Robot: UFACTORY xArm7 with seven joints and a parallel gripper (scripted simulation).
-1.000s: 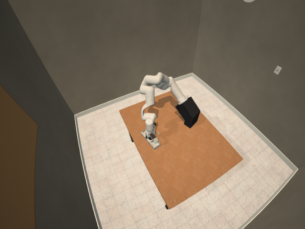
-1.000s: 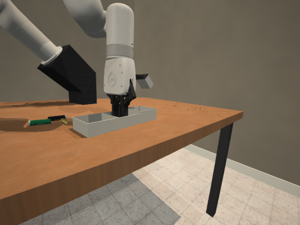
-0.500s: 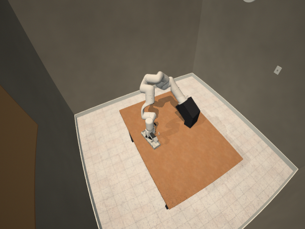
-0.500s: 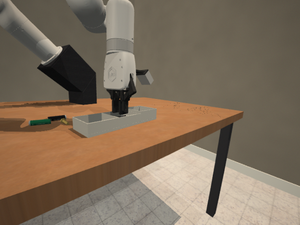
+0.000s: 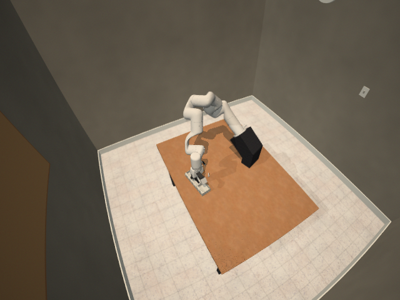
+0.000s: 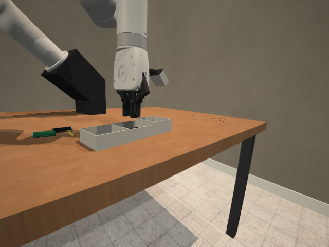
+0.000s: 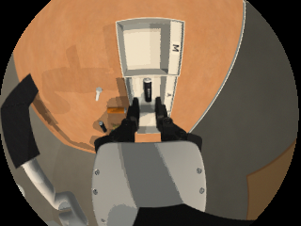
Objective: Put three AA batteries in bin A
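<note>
Now: hand 1 cm short of the three-compartment bin and 5 cm above it. From my hand the other things lie so: yellow piece (11 cm behind, 12 cm to the right, 7 cm below); orange battery (8 cm behind, 5 cm to the right, 7 cm below); pale piece (11 cm behind, 1 cm to the left, 7 cm below).
</note>
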